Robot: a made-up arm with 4 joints.
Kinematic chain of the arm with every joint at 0, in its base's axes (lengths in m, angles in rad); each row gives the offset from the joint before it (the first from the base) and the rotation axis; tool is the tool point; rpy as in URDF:
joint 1: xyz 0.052 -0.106 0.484 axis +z
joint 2: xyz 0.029 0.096 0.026 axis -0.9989 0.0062 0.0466
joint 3: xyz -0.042 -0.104 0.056 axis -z
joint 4: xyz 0.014 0 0.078 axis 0.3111 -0.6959 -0.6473
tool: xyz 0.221 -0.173 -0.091 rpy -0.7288 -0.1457 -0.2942
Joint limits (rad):
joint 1: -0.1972..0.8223
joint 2: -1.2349..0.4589
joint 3: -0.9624..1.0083
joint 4: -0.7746..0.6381
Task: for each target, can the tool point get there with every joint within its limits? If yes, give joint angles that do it. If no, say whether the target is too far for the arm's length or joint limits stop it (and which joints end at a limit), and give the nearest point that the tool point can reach.
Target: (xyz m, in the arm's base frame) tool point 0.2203 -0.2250 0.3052
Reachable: yes | joints 0.5855 -0.5709 0.7557 -0.5320
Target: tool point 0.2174 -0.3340 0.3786
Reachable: yes | joints 0.1280 -0.5689 0.2249 0.3461
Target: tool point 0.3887 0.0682 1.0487
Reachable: no: too far | nearest point 0.2975 -0.0462 0.7256 | short by 0.355 m
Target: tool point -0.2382 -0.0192 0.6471
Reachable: no: joint limits stop it (at a limit: joint 1, joint 2, joint 3, joint 4) | nearest point -0.1015 -0.2906 0.7603 | short by 0.324 m
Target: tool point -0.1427 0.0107 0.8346
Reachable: no: joint limits stop it (at a limit: joint 1, joint 2, joint 3, joint 4) | nearest point -0.1015 -0.2906 0.7603 | short by 0.313 m
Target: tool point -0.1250 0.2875 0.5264
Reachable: no: joint limits stop it (at a limit: joint 1, joint 3, joint 4) | nearest point 0.0789 0.1357 0.5060 | short by 0.255 m
